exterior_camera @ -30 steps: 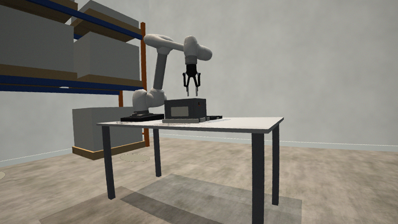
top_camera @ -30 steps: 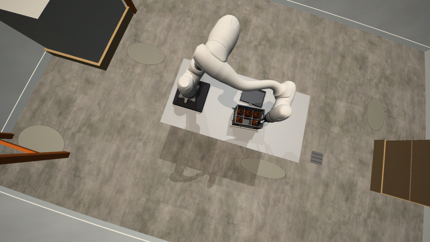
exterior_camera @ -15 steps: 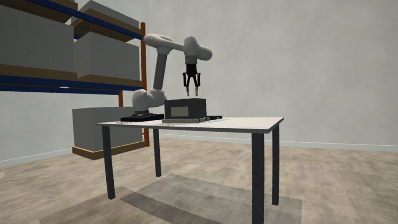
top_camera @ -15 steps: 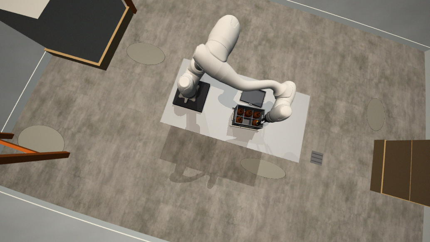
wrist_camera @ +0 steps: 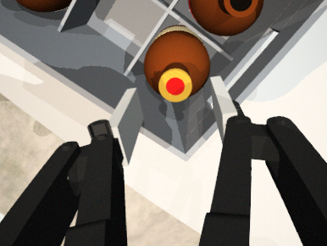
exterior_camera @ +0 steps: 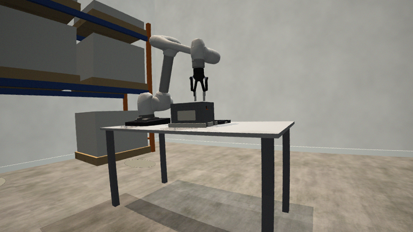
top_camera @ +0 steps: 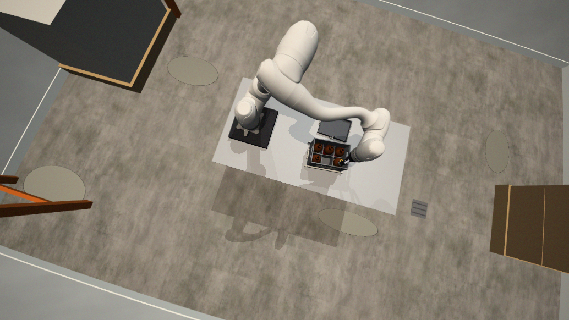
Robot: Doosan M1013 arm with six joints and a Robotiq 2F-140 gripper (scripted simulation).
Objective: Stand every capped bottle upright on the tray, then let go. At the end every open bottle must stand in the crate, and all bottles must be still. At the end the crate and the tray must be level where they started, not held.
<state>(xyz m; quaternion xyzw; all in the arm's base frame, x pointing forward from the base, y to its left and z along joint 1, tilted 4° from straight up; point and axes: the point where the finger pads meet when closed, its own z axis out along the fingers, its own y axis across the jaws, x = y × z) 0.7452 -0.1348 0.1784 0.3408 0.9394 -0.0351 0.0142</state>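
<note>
Right now my hand is 13 cm above the capped bottle. Round my hand: open bottle: 1 cm behind, 9 cm to the left, 13 cm below; then dark grey crate: 9 cm behind, 4 cm to the left, 13 cm below; then flat tray: 7 cm behind, 31 cm to the left, 20 cm below.
</note>
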